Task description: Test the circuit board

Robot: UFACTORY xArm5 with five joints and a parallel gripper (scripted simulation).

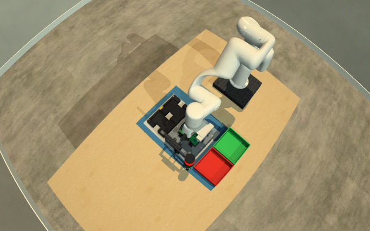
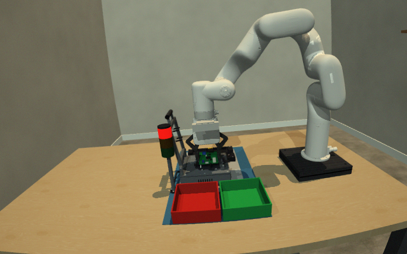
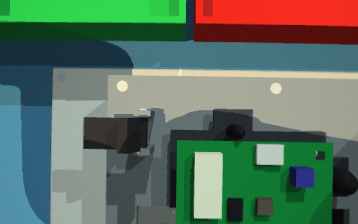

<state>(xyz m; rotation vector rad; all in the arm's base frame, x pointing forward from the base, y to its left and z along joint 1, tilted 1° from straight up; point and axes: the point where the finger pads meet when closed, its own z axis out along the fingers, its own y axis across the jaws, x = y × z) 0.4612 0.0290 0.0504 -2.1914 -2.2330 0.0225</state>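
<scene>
Right now my hand is 200 mm to the right of the red bin, 80 mm above it and 40 mm short of it. Round my hand: green bin 200 mm to the left, 110 mm behind, 80 mm below; tester lid 120 mm ahead, 90 mm above; green circuit board 10 mm below.
</scene>
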